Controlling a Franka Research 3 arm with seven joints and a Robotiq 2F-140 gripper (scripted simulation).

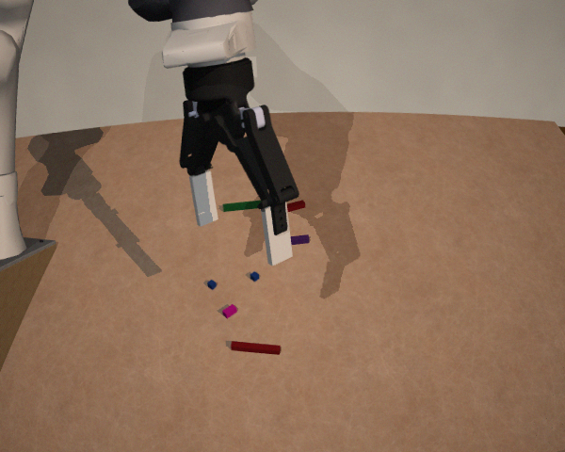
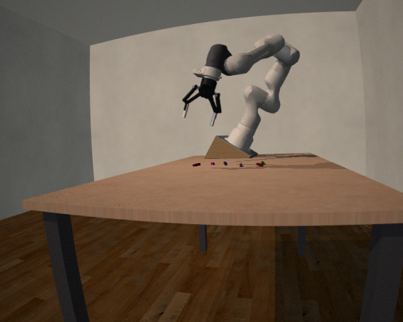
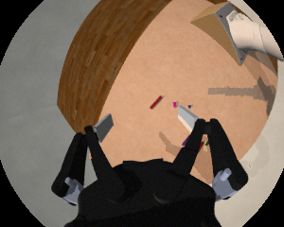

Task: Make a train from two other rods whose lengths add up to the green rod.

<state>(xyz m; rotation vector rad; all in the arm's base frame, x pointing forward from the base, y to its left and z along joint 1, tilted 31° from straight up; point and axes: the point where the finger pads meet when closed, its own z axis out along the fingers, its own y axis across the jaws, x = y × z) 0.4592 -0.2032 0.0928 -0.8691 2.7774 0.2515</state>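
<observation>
Right now the magenta rod is 3 cm behind my hand, 5 cm to the left of it and 21 cm below it. Also, from my hand: purple rod (6 cm ahead, 20 cm to the left, 21 cm below); then green rod (1 cm behind, 29 cm to the left, 21 cm below).
</observation>
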